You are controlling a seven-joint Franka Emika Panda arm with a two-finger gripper.
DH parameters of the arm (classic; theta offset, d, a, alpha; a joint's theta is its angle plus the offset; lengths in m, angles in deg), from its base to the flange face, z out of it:
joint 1: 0 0.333 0 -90
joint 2: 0 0 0 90
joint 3: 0 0.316 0.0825 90
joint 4: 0 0 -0.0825 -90
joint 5: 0 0.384 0 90
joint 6: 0 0 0.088 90
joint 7: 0 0.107 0 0
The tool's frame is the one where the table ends.
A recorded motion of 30 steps. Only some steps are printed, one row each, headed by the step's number.
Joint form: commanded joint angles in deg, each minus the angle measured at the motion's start. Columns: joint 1, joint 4, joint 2, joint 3, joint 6, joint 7, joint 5.
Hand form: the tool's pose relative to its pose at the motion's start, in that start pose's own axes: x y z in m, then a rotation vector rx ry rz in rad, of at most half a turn. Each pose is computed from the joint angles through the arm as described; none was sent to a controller.
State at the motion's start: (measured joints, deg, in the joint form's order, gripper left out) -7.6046 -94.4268 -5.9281 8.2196 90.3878 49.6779 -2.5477
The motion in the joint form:
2: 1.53 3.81 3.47 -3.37 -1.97 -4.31 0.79
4: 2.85 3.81 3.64 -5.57 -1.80 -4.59 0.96
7: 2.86 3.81 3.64 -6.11 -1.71 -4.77 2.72
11: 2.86 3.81 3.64 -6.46 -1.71 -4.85 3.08
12: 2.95 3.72 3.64 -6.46 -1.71 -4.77 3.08
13: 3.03 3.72 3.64 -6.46 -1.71 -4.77 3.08
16: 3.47 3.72 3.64 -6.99 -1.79 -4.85 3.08
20: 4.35 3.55 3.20 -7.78 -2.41 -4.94 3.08
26: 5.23 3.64 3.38 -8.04 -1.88 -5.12 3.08
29: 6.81 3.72 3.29 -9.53 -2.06 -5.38 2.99
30: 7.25 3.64 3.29 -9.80 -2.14 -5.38 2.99
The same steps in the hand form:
2: 0.0241 0.0006 0.0051 -0.0050 -0.0376 -0.0435
4: 0.0310 0.0055 0.0069 -0.0022 -0.0412 -0.0332
7: 0.0324 0.0065 0.0069 0.0203 -0.0625 -0.0273
11: 0.0344 0.0084 0.0071 0.0247 -0.0671 -0.0226
12: 0.0337 0.0078 0.0078 0.0236 -0.0683 -0.0229
13: 0.0331 0.0073 0.0077 0.0237 -0.0682 -0.0242
16: 0.0337 0.0081 0.0079 0.0229 -0.0695 -0.0241
20: 0.0309 0.0102 0.0059 0.0190 -0.0741 -0.0275
26: 0.0281 0.0048 0.0058 0.0251 -0.0688 -0.0412
29: 0.0274 0.0052 0.0045 0.0249 -0.0686 -0.0473
30: 0.0261 0.0042 0.0052 0.0231 -0.0707 -0.0504

